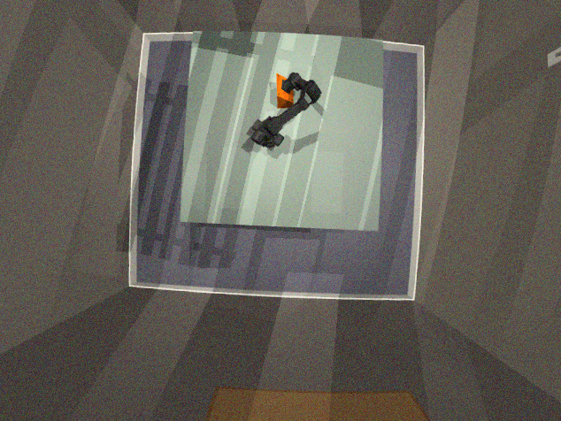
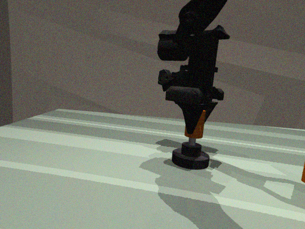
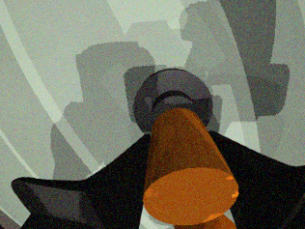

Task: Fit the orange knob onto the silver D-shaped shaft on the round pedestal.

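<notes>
Right now the orange knob is 30 mm above my gripper tip. Round my gripper tip: round pedestal: 40 mm below.
</notes>
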